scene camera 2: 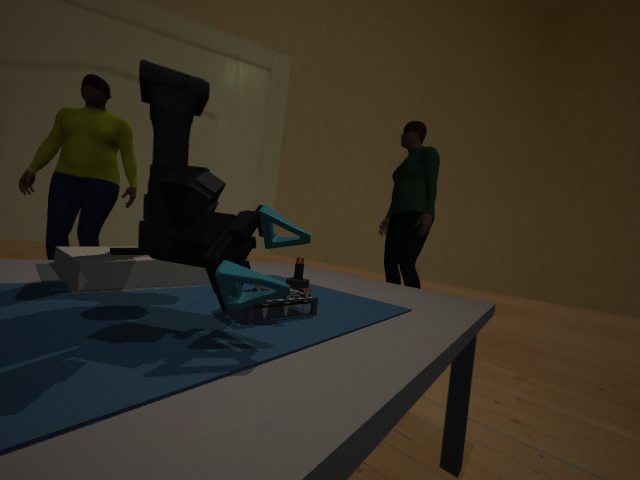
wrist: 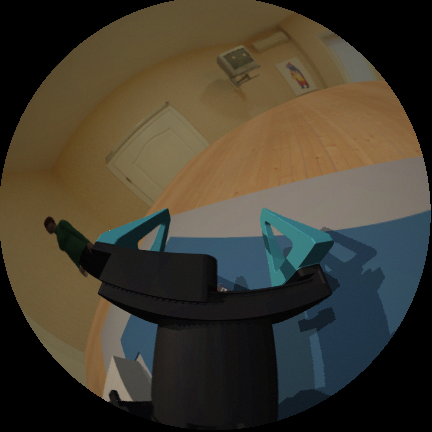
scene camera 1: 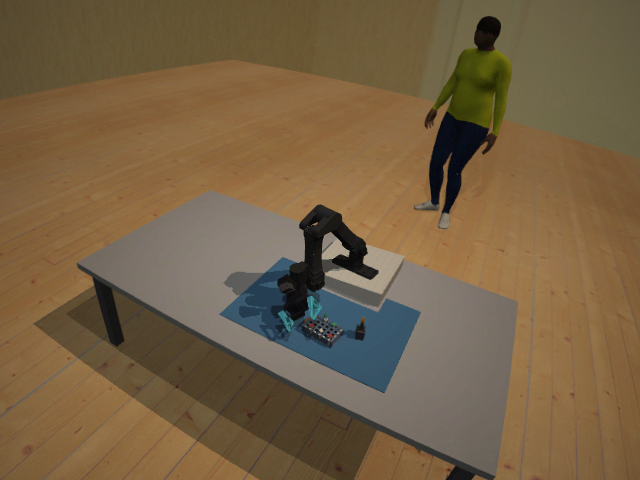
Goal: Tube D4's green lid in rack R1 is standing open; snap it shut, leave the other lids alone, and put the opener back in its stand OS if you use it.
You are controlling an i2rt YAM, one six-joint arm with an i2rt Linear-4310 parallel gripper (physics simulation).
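Frame: origin at the arm's base, x ahead, y right, z down, level; millimetres.
Seen in the pictures: gripper, fingertip midpoint: (scene camera 2: 301, 261) (wrist: 214, 212) (scene camera 1: 300, 325); arm's base, origin of the base link: (scene camera 1: 354, 267).
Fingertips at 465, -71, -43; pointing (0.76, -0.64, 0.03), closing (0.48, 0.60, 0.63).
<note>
Pixels of each thing's top centre, then the offset from my fingertips to it, as dx, dy, dz. "spot": a spot on its surface instead. Level surfaces: height alone.
- rack R1, middle of its top: (scene camera 2: 272, 276) (scene camera 1: 323, 320) -104, -23, +37
- green lid, middle of its top: (scene camera 1: 325, 315) -137, -11, +42
- green spot, surface spot: (scene camera 1: 334, 324) spot: -132, -55, +54
- dark opener with orange prongs, middle of its top: (scene camera 2: 300, 257) (scene camera 1: 363, 319) -185, -137, +11
- blue mat, its level: dz +96
- grey table, its level: dz +99
The rack R1 (scene camera 1: 330, 342) (scene camera 2: 314, 306) stands on the blue mat and holds tubes with red, white and green lids. One green lid (scene camera 1: 325, 316) rises above the rack's far side; another green spot (scene camera 1: 334, 324) is near it. Tube labels are too small to read, so I cannot tell which is D4. The dark opener with orange prongs (scene camera 1: 362, 320) (scene camera 2: 299, 261) stands upright in its stand OS (scene camera 1: 360, 332) (scene camera 2: 297, 283). My gripper (scene camera 1: 300, 321) (scene camera 2: 299, 264) (wrist: 214, 212) is open and empty, its teal fingers spread beside and above the rack's left end, partly hiding the rack in scene camera 2.
The blue mat (scene camera 1: 385, 361) (scene camera 2: 361, 310) (wrist: 200, 246) lies on the grey table (scene camera 1: 454, 356) (scene camera 2: 382, 335) (wrist: 350, 190). A pale block (scene camera 1: 356, 286) (scene camera 2: 124, 276) (wrist: 131, 380) under the arm's base stands at the mat's back. People stand away from the table.
</note>
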